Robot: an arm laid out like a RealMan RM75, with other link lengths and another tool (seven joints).
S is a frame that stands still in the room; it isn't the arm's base.
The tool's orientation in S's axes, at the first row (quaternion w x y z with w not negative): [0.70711 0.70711 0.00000 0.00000]
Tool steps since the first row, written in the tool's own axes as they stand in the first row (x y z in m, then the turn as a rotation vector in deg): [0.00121 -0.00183 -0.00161 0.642 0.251 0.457]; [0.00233 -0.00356 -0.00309 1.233 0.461 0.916]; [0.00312 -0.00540 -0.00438 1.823 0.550 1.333]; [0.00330 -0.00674 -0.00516 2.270 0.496 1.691]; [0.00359 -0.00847 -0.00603 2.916 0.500 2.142]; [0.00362 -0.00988 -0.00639 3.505 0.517 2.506]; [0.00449 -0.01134 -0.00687 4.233 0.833 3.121]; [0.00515 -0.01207 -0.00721 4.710 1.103 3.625]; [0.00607 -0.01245 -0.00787 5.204 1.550 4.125]
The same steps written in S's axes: [0.00121 0.00161 -0.00183 0.642 -0.457 0.251]; [0.00233 0.00309 -0.00356 1.233 -0.916 0.461]; [0.00312 0.00438 -0.00540 1.823 -1.333 0.550]; [0.00330 0.00516 -0.00674 2.270 -1.691 0.496]; [0.00359 0.00603 -0.00847 2.916 -2.142 0.500]; [0.00362 0.00639 -0.00988 3.505 -2.506 0.517]; [0.00449 0.00687 -0.01134 4.233 -3.121 0.833]; [0.00515 0.00721 -0.01207 4.710 -3.625 1.103]; [0.00607 0.00787 -0.01245 5.204 -4.125 1.550]
